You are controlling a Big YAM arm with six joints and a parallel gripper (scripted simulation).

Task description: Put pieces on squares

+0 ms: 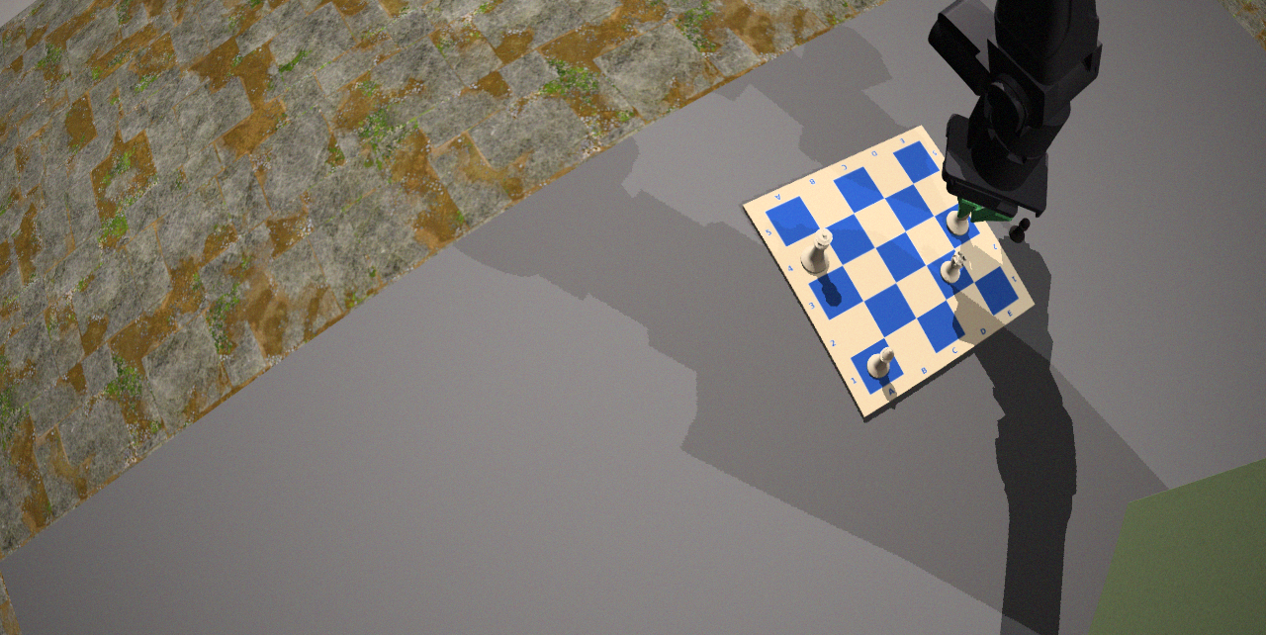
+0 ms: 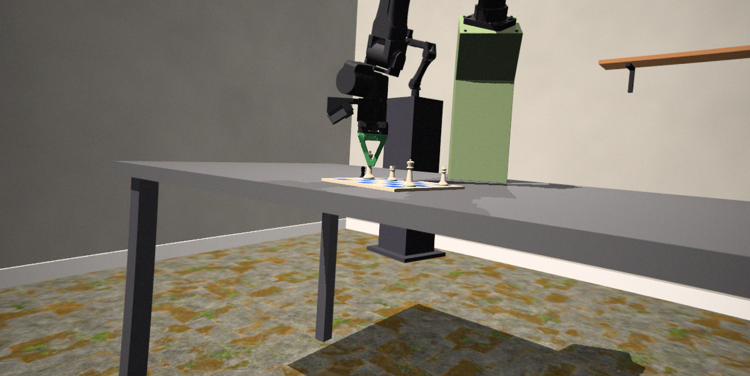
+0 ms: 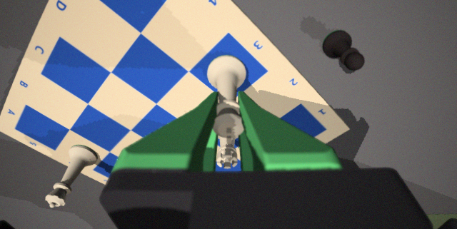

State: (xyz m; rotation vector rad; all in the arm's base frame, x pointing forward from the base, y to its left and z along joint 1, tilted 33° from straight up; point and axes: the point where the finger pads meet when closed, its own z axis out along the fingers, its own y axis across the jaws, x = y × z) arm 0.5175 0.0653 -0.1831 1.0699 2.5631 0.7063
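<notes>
My gripper is now right at the white king. Also, from my hand: board 7 cm to the left, 4 cm below; white pawn 14 cm to the left, 9 cm behind, 2 cm below; black pawn 7 cm to the right, 3 cm below, 3 cm behind.
</notes>
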